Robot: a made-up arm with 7 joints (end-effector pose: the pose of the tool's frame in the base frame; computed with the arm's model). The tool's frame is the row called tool. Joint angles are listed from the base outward.
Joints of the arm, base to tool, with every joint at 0 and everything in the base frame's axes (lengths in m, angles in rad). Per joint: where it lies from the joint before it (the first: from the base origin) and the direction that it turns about. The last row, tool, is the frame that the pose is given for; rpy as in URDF.
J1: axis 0 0 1 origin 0 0 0.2
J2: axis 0 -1 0 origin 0 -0.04 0.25
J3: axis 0 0 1 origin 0 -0.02 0.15
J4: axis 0 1 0 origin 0.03 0.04 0.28
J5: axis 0 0 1 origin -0.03 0.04 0.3
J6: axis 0 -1 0 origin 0 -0.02 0.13
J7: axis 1 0 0 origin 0.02 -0.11 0.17
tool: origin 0 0 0 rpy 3.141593 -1.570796 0
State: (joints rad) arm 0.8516 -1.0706 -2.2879 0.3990 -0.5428 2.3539 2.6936
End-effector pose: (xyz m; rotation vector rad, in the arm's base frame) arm 0.5278 0.5191 0.7909 -1.7071 -0.7968 -1.7840
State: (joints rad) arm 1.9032 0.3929 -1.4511 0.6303 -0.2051 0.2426 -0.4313
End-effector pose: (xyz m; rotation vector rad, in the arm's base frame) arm 0.4840 -0.2260 1.3354 -2.4004 -0.6562 -1.6700
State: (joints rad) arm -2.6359 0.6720 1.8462 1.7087 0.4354 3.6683 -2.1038
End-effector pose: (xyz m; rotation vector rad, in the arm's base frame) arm 0.3213 -0.0737 0.6466 -0.3269 0.0465 0.1957
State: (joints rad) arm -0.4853 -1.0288 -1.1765 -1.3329 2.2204 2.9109 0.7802
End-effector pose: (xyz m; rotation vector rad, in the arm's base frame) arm 0.5460 -0.0922 0.7381 0.2149 0.1923 -1.2247
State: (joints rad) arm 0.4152 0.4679 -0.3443 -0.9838 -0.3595 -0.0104 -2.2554
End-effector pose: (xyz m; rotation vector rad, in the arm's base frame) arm -0.7187 -0.2487 0.8693 0.5531 -0.0544 0.9549
